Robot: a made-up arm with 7 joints.
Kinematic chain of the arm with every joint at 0, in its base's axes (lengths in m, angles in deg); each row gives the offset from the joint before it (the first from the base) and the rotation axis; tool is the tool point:
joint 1: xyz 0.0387 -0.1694 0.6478 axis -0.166 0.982 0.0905
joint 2: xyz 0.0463 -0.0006 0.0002 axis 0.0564 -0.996 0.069
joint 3: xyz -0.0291 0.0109 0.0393 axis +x
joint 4: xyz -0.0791 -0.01 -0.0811 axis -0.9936 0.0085 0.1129
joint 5: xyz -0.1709 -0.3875 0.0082 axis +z
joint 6: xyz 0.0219 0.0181 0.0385 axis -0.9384 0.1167 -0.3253
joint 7: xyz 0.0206 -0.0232 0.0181 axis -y
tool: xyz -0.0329 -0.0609 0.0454
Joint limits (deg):
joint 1: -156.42..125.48
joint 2: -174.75..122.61
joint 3: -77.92..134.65
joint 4: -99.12..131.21
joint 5: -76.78..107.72
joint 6: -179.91..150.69
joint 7: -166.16..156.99
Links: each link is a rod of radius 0.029 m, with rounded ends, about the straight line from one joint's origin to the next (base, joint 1, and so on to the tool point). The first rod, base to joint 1, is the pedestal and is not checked.
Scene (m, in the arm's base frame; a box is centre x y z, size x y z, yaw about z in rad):
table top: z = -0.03
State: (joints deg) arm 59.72 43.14 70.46 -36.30 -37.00 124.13 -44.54
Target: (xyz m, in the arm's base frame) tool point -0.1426 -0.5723 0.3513
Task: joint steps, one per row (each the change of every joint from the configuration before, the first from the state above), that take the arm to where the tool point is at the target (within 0.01 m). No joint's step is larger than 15 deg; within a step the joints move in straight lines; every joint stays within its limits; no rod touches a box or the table.
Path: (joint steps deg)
1: 1.82 2.76 -12.73 1.10 -9.94 -2.58 -6.80
2: 1.83 2.76 -12.72 1.10 -9.95 -2.58 -6.80
3: 1.82 2.76 -12.73 1.10 -9.94 -2.57 -6.80
4: 1.82 2.77 -12.73 1.10 -9.95 -2.58 -6.80

